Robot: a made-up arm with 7 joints.
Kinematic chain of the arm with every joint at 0, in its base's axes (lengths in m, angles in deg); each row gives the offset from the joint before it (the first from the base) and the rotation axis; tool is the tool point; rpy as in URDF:
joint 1: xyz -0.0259 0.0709 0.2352 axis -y
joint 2: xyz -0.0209 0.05 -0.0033 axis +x
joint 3: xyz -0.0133 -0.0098 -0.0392 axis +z
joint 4: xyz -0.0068 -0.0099 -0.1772 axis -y
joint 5: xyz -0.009 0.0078 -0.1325 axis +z
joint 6: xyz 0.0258 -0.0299 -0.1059 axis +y
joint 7: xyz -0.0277 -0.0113 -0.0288 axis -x
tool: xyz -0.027 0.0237 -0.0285 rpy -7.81 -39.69 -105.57
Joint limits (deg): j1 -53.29..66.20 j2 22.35..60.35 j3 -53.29..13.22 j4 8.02..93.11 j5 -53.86..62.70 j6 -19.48..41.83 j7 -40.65..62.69
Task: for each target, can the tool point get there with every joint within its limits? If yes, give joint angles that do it. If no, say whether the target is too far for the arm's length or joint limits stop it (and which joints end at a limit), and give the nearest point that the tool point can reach.
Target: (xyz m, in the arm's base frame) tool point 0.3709 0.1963 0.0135
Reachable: yes | joints 51.42 27.29 -43.59 53.85 -16.74 31.01 26.20
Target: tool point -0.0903 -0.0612 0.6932
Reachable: no: joint limits stop it (at a limit: joint 1, joint 2, joint 3, joint 4, joint 5, joint 6, joint 7) | nearest point 0.1363 0.2754 0.4605 | short by 0.468 m
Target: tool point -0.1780 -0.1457 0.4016
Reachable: no: joint limits stop it (at a limit: joint 1, joint 2, joint 3, joint 4, joint 5, joint 6, joint 7) | nearest point -0.2163 -0.0383 0.0345 | short by 0.384 m
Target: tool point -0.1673 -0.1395 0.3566
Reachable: no: joint limits stop it (at a limit: joint 1, joint 2, joint 3, joint 4, joint 5, joint 6, joint 7) | nearest point -0.2163 -0.0383 0.0345 | short by 0.341 m
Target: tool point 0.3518 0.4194 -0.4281
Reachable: no: too far | nearest point 0.2255 0.3192 -0.2064 | short by 0.274 m
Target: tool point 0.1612 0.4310 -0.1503
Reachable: yes | joints 21.70 41.45 -6.88 21.38 -27.30 -11.12 37.32
